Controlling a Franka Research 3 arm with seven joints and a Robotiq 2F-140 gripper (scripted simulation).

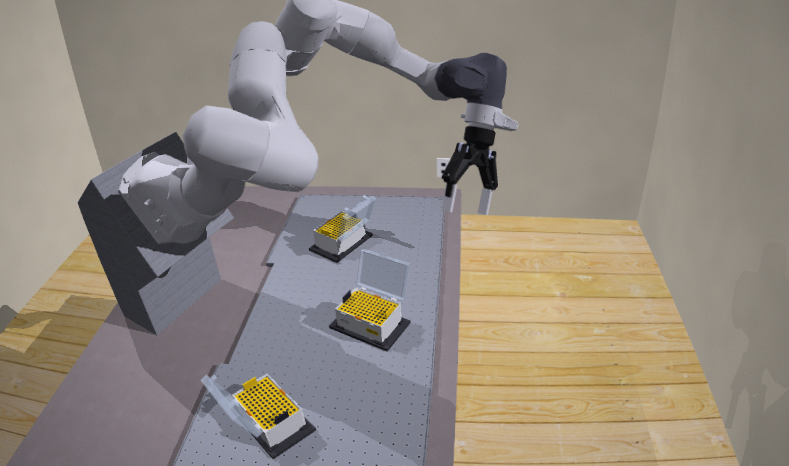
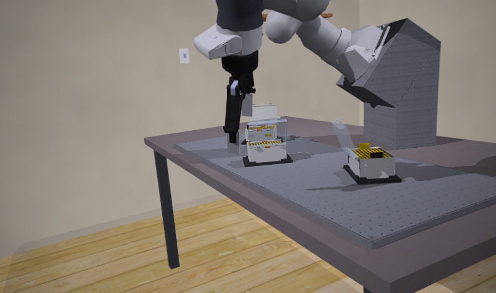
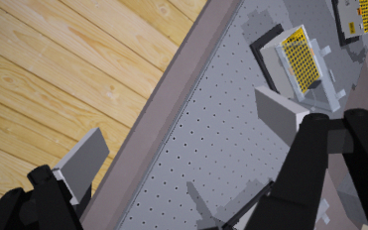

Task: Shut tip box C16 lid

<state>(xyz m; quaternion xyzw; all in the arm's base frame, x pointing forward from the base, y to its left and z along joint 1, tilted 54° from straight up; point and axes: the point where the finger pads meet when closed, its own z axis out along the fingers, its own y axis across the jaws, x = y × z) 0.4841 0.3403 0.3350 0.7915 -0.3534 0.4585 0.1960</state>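
My gripper is now 33 cm past the tip box, 10 cm above it and 8 cm to the right of it.
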